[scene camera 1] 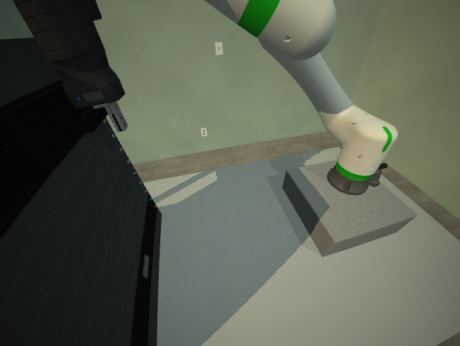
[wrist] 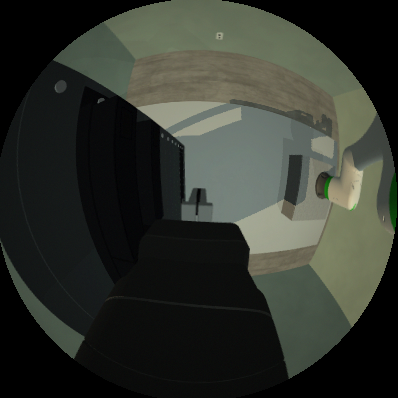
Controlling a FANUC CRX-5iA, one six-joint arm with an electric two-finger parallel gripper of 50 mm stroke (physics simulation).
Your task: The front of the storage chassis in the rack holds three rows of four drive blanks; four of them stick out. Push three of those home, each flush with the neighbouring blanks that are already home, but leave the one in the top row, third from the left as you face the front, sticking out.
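Places are measured from the arm's base along level axes (x back, y down, z right), in millimetres.
Pixels of known places: gripper, between the fingertips: (scene camera 1: 123, 129) (wrist: 198, 196); arm's base, origin of its link: (scene camera 1: 346, 180) (wrist: 322, 184).
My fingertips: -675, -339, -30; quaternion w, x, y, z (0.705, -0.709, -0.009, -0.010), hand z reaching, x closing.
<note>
Ahead of a thing's pixels: the offset from my fingertips to its top centre, as dx, dy, dz. "pt": to the spot under its first point.
The storage chassis @[pt -37, -86, -107] (scene camera 1: 37, 112) is a very dark band in the rack, at the left of the scene view. A dark blank end @[pt -44, -26, -3] (scene camera 1: 94, 121) sticks out of its front, just below the gripper body. The gripper body hides part of the front above it. In the wrist view dark upright shapes @[pt -47, -85, +63] (wrist: 126, 130) show on the rack front at the left; single blanks and rows cannot be told apart. My gripper (scene camera 1: 123, 130) (wrist: 198, 196) is shut and empty, its fingers pointing down, close in front of the rack face. Whether it touches a blank cannot be told.
The dark rack (scene camera 1: 60, 230) (wrist: 42, 165) fills the left side, with a row of pale screws along its front edge. The arm's base stands on a grey block (scene camera 1: 370, 215) (wrist: 312, 200) at the right. A wall with outlets stands behind.
</note>
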